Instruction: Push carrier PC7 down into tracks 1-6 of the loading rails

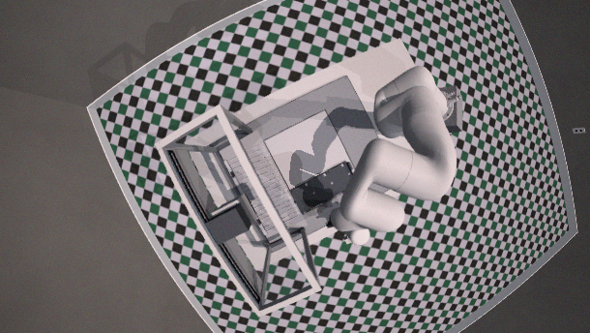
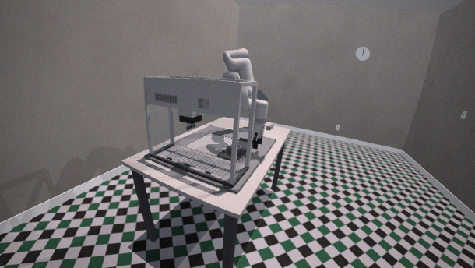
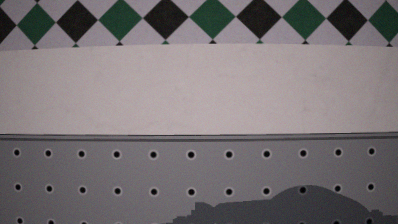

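My gripper is now 10 mm past the carrier PC7, 140 mm to the left of it and 60 mm above it.
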